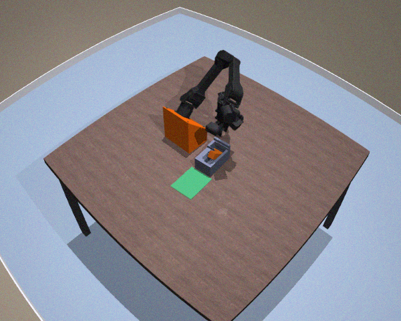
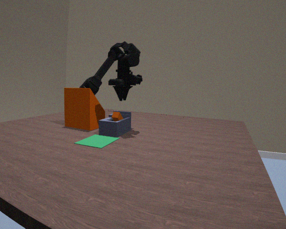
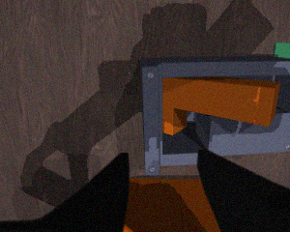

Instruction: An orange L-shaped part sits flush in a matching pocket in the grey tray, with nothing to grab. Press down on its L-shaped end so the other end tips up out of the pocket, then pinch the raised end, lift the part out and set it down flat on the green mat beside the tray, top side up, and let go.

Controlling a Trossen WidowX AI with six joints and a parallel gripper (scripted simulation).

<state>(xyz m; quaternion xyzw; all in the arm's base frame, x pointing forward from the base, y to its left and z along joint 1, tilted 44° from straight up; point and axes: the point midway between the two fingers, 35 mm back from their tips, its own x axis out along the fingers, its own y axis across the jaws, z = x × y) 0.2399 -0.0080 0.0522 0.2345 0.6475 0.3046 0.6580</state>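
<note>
Now: the orange L-shaped part 10 cm below my gripper tip and 4 cm to the right of it. Also, from my gripper tip: green mat 22 cm to the right, 16 cm below, 2 cm ahead; then grey tray 16 cm below, 7 cm to the right.
</note>
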